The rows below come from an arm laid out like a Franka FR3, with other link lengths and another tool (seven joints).
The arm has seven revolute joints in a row. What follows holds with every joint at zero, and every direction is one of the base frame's. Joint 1 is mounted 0.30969 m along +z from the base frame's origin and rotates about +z. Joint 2 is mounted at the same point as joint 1 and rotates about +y. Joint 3 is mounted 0.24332 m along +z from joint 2 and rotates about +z. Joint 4 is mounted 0.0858 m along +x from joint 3 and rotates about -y. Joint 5 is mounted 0.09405 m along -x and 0.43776 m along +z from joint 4 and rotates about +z. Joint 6 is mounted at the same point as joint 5 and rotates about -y. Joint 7 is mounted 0.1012 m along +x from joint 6 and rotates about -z. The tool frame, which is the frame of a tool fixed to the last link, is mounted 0.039 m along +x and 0.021 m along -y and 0.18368 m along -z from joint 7; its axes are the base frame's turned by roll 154.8, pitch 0 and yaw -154.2 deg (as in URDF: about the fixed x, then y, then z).
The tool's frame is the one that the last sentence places.
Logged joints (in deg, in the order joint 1, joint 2, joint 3, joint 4, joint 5, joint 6, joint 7), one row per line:
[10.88 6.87 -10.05 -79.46 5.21 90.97 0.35]
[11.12 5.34 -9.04 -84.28 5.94 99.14 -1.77]
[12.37 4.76 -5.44 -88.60 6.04 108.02 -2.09]
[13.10 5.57 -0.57 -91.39 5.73 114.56 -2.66]
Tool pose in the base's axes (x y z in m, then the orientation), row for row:
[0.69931 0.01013 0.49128 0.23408 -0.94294 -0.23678 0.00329]
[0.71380 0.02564 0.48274 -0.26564 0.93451 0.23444 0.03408]
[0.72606 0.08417 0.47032 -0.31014 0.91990 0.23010 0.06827]
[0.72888 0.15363 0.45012 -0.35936 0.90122 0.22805 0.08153]
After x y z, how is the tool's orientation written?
As a quaternion, x y z w.
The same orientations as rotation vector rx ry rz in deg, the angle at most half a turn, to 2 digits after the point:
[42.05 -169.37 -42.53]
[-46.80 164.66 41.31]
[-53.52 158.75 39.71]
[-61.53 154.30 39.05]

